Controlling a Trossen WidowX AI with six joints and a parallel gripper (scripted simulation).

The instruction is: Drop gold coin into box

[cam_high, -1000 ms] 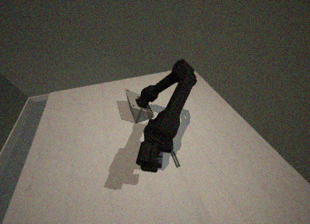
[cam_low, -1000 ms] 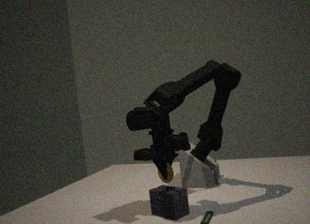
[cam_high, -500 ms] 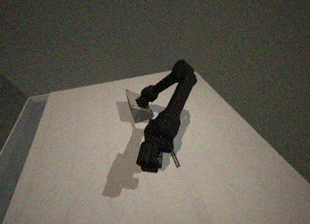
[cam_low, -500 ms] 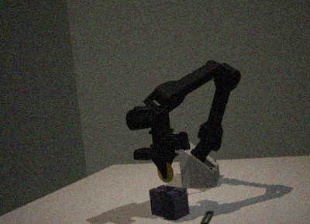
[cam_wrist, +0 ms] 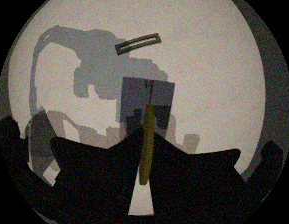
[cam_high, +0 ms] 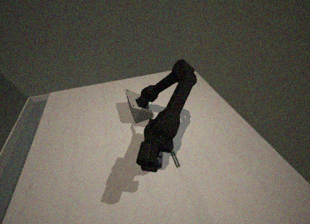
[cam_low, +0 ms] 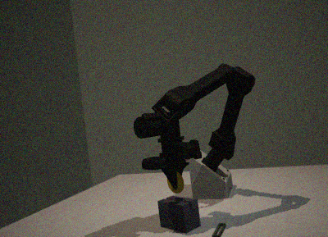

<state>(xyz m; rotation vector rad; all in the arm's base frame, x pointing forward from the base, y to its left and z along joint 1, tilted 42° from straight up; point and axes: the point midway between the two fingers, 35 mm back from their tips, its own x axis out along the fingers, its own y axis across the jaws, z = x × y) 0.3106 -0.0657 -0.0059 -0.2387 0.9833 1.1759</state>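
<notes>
Now: the coin 20 mm above my gripper tip.
</notes>
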